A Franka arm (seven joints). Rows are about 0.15 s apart.
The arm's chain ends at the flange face. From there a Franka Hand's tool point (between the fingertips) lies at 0.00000 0.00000 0.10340 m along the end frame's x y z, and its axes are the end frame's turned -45 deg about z.
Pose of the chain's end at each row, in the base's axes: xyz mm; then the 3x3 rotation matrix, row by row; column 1 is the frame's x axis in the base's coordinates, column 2 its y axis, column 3 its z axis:
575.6 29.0 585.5; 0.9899 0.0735 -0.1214; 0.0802 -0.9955 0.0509; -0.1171 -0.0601 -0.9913
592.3 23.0 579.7; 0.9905 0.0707 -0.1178; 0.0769 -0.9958 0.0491; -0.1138 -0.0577 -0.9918
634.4 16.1 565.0; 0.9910 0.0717 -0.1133; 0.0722 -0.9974 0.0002; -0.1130 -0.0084 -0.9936
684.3 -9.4 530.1; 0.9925 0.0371 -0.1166; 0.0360 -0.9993 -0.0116; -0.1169 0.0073 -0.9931
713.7 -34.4 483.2; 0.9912 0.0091 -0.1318; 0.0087 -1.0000 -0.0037; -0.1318 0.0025 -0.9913
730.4 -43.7 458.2; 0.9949 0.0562 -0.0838; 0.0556 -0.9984 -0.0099; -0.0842 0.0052 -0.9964
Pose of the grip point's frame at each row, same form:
563.0 34.3 483.0; 0.6480 0.7519 -0.1214; 0.7606 -0.6472 0.0509; -0.0403 -0.1253 -0.9913
580.1 28.1 477.1; 0.6504 0.7504 -0.1178; 0.7585 -0.6498 0.0491; -0.0397 -0.1213 -0.9918
622.7 16.1 462.3; 0.6500 0.7514 -0.1133; 0.7563 -0.6542 0.0002; -0.0740 -0.0858 -0.9936
672.2 -10.6 427.4; 0.6756 0.7280 -0.1166; 0.7321 -0.6812 -0.0116; -0.0878 -0.0775 -0.9931
700.1 -34.8 380.7; 0.6944 0.7073 -0.1318; 0.7133 -0.7010 -0.0037; -0.0950 -0.0914 -0.9913
721.7 -44.7 355.2; 0.6638 0.7432 -0.0838; 0.7453 -0.6667 -0.0099; -0.0632 -0.0559 -0.9964

